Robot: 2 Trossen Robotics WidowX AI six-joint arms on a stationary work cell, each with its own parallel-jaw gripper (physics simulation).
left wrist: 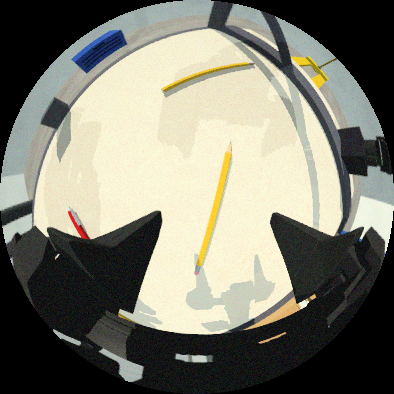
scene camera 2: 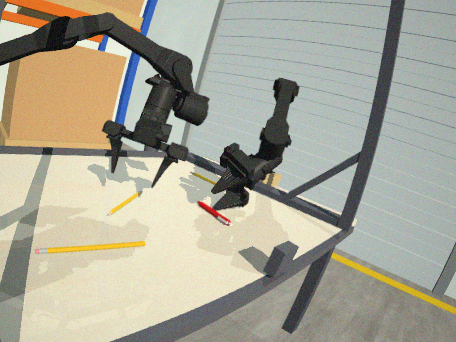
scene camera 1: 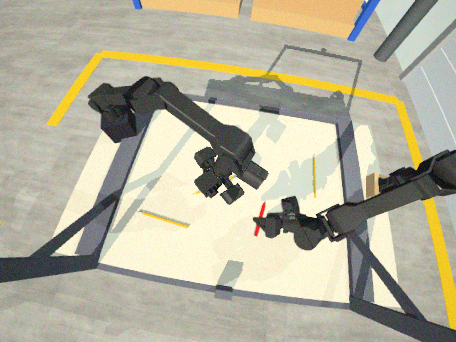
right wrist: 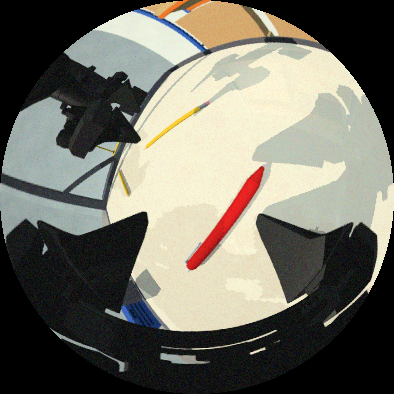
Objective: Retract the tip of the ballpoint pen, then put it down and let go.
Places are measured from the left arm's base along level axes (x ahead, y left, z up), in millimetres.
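Pixels of known places: left gripper, between the fingertips: (left wrist: 219,217) (scene camera 2: 131,180) (right wrist: 138,123); right gripper, between the fingertips: (scene camera 2: 212,201) (scene camera 1: 260,216) (right wrist: 204,218); left arm's base, origin of its link: (scene camera 1: 114,114); right arm's base, origin of its link: (scene camera 1: 386,187).
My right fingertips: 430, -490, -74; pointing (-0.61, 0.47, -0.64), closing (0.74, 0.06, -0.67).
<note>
Ahead of a thing's pixels: the offset from my right fingertips to its top centre, as dx, dy, dz.
The red ballpoint pen @[+2, -5, -19] (scene camera 1: 257,230) (scene camera 2: 212,212) (left wrist: 78,227) (right wrist: 227,217) lies flat on the pale table top, slanting between the right fingers as seen in the right wrist view. Its tapered end points to the upper right there; whether a metal tip sticks out I cannot tell. A silvery clip shows beside its other end. My right gripper (scene camera 1: 257,220) (scene camera 2: 214,201) (right wrist: 204,218) is open and empty, low over the pen. My left gripper (scene camera 1: 218,189) (scene camera 2: 133,180) (left wrist: 219,217) is open and empty, above a yellow pencil and away from the pen.
One yellow pencil @[-327, +82, -25] (scene camera 1: 163,219) (scene camera 2: 90,247) (left wrist: 207,77) lies at the left in scene camera 1. Another pencil @[-119, +159, -24] (scene camera 2: 124,204) (left wrist: 215,207) (right wrist: 172,127) lies below my left gripper. A third pencil @[+278, +97, -25] (scene camera 1: 315,176) (scene camera 2: 202,177) lies beyond the pen. Dark frame bars (scene camera 1: 160,277) edge the table.
</note>
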